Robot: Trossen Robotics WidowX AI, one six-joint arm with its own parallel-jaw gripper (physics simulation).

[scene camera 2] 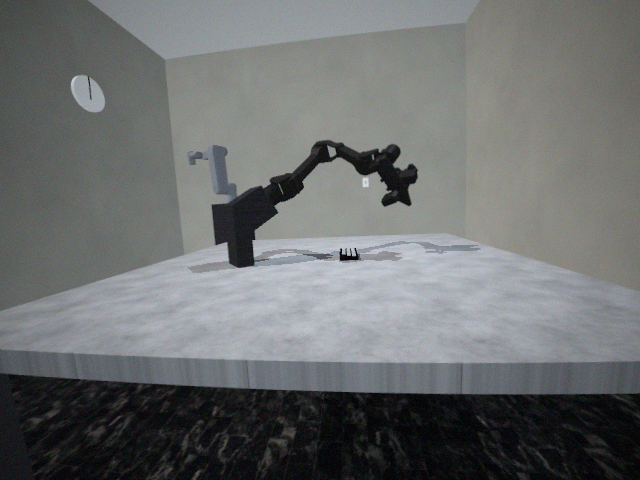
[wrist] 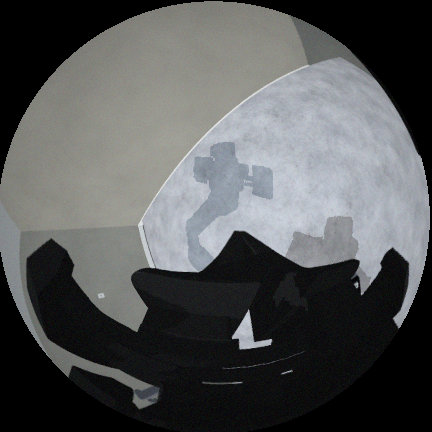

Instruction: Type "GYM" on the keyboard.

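Pixels of known places: gripper, fingertip midpoint: (scene camera 2: 410,205) (wrist: 238,235); arm's base, origin of the base link: (scene camera 2: 264,200).
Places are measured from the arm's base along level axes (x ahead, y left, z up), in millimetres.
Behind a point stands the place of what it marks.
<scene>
A small black block with pale upright strips, which looks like the keyboard (scene camera 2: 348,254) @(z -203, x 289, y 68 mm), sits on the table (scene camera 2: 330,310) @(z -220, x 410, y -376 mm) (wrist: 310,130) @(z -220, x 646, y 102 mm) to the right of the robot's base in the scene view. Its letters cannot be read, and it does not show in the wrist view. My gripper (scene camera 2: 407,202) @(z -45, x 474, y 250 mm) (wrist: 238,235) @(z -45, x 474, y 250 mm) is shut and empty. It hangs high above the table, to the right of the keyboard in the scene view, with its tip tilted down and to the right. In the wrist view, its dark fingers meet in a point at the lower middle.
The arm's black base (scene camera 2: 241,245) @(z -147, x -11, y -125 mm) stands at the left. A pale blue-grey arm shape (scene camera 2: 218,170) shows behind it. Arm shadows lie on the tabletop. Walls rise behind and at both sides, with a round clock (scene camera 2: 87,94) on the left wall.
</scene>
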